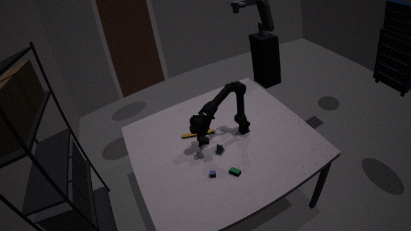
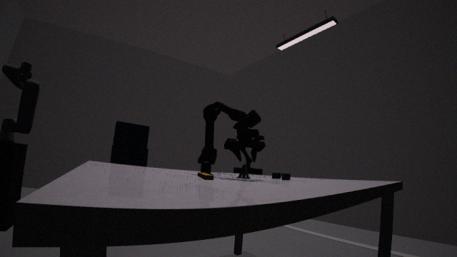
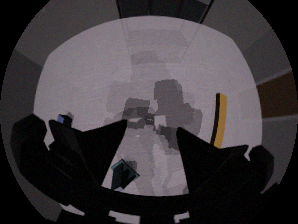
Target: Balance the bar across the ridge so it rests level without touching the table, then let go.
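My gripper tip is now 60 mm past the yellow bar, 180 mm to the left of it and 70 mm above it. Round my gripper tip: blue cube: 20 mm ahead, 240 mm to the left, 60 mm below; green block: 100 mm behind, 300 mm to the left, 60 mm below.
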